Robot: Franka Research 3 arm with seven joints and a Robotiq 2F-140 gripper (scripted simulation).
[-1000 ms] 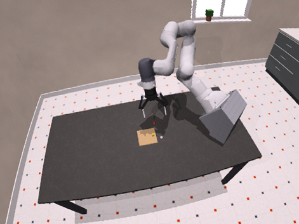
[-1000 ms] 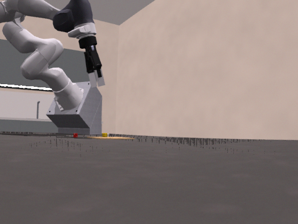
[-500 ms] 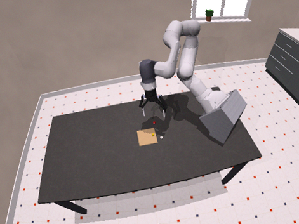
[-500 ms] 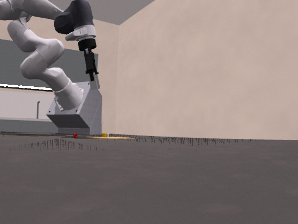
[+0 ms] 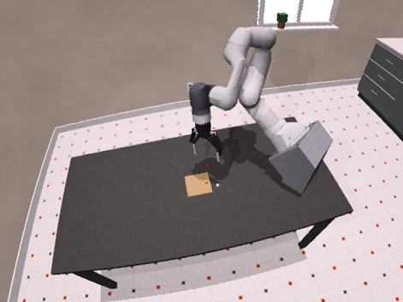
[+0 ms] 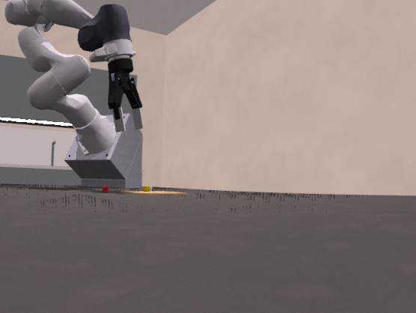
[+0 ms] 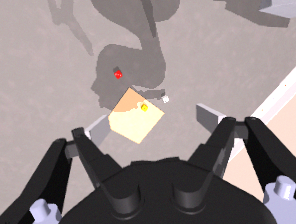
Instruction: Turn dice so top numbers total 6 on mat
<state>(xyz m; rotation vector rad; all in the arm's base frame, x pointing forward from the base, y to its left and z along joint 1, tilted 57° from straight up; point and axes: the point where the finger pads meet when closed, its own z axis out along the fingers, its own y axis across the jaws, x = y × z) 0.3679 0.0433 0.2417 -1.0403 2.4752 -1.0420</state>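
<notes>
My gripper is now 180 mm above the red die, 60 mm to the left of it and 30 mm past it. Round my hand: tan mat 190 mm below, 80 mm ahead, 20 mm to the left; yellow die 180 mm below, 40 mm to the left, 40 mm ahead; white die 180 mm below, 90 mm to the left, 10 mm behind.
</notes>
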